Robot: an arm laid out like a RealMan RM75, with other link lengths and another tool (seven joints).
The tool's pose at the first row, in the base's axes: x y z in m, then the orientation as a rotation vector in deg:
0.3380 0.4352 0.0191 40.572 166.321 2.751
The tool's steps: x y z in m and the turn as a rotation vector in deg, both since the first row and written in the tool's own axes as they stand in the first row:
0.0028 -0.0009 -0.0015 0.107 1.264 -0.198
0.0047 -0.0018 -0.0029 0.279 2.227 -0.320
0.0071 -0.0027 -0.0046 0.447 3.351 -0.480
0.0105 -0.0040 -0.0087 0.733 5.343 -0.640
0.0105 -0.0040 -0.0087 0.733 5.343 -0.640
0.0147 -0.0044 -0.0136 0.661 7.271 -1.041
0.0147 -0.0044 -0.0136 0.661 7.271 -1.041
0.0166 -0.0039 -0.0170 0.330 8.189 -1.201
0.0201 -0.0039 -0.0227 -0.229 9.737 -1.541
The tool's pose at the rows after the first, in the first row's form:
0.3349 0.4357 0.0201 40.526 167.614 3.040
0.3326 0.4358 0.0212 40.546 168.610 3.133
0.3298 0.4361 0.0225 40.535 169.771 3.290
0.3256 0.4365 0.0259 40.689 171.784 3.603
0.3256 0.4365 0.0259 40.689 171.784 3.603
0.3210 0.4381 0.0302 40.400 173.734 4.406
0.3210 0.4381 0.0302 40.400 173.734 4.406
0.3190 0.4395 0.0333 40.253 174.577 5.244
0.3151 0.4411 0.0384 -39.624 -174.843 -6.623

